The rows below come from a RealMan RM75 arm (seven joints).
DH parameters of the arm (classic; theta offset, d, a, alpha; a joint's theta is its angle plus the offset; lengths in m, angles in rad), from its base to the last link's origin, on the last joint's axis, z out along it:
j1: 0 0.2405 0 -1.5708
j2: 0 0 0 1.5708
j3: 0 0.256 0 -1.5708
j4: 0 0 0 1.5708
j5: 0 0.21 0 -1.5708
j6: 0 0 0 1.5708
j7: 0 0.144 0 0
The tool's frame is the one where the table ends.
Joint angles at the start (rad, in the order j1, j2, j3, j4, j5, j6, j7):
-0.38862 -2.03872 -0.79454 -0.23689 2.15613 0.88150 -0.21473
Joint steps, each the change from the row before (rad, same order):
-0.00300 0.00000 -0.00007 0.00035 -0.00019 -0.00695 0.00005
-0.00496 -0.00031 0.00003 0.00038 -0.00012 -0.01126 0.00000
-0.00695 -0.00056 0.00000 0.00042 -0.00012 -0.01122 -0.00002
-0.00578 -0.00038 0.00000 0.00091 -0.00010 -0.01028 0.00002
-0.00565 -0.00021 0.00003 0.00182 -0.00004 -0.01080 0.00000
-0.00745 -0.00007 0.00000 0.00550 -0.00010 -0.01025 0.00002
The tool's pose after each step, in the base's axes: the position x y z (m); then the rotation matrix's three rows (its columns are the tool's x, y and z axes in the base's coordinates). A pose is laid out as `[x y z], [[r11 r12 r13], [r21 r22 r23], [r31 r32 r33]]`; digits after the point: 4 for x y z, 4 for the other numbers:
[-0.3712 0.3236 -0.0238], [[0.6078 0.7826 -0.1343], [0.2250 -0.0075 0.9743], [0.7616 -0.6224 -0.1806]]
[-0.3708 0.3250 -0.0249], [[0.6073 0.7823 -0.1383], [0.2329 -0.0089 0.9725], [0.7595 -0.6228 -0.1876]]
[-0.3698 0.3271 -0.0261], [[0.6072 0.7821 -0.1404], [0.2396 -0.0118 0.9708], [0.7576 -0.6231 -0.1946]]
[-0.3692 0.3287 -0.0271], [[0.6072 0.7815 -0.1433], [0.2463 -0.0138 0.9691], [0.7554 -0.6238 -0.2009]]
[-0.3689 0.3302 -0.0279], [[0.6077 0.7803 -0.1474], [0.2539 -0.0151 0.9671], [0.7524 -0.6252 -0.2073]]
[-0.3690 0.3320 -0.0281], [[0.6104 0.7773 -0.1523], [0.2612 -0.0160 0.9651], [0.7478 -0.6289 -0.2129]]

